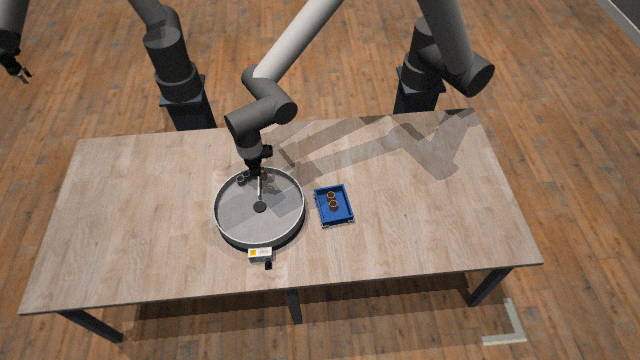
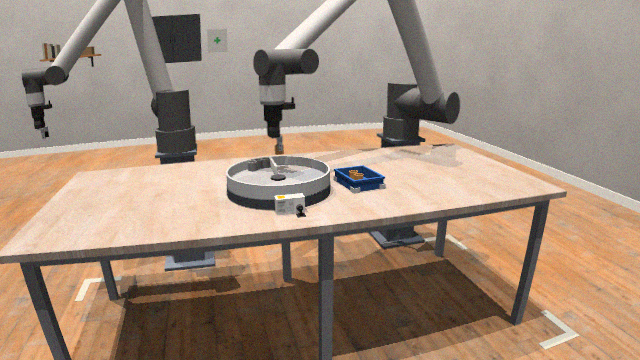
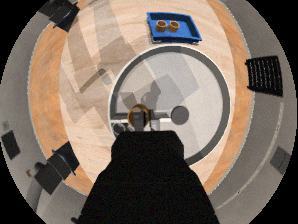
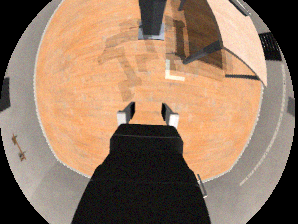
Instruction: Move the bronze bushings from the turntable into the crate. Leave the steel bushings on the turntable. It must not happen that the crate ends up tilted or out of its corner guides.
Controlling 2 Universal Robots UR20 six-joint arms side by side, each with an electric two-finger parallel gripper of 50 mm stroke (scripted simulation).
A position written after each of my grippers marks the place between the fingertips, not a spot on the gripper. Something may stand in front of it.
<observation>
I see my left gripper [image 3: 147, 114], my right gripper [image 4: 148, 107] and a blue crate [image 1: 343, 214].
The blue crate is seen too in image 2 [image 2: 371, 180] and in image 3 [image 3: 187, 27]. Image 4 does not show the blue crate: it is out of frame.
</observation>
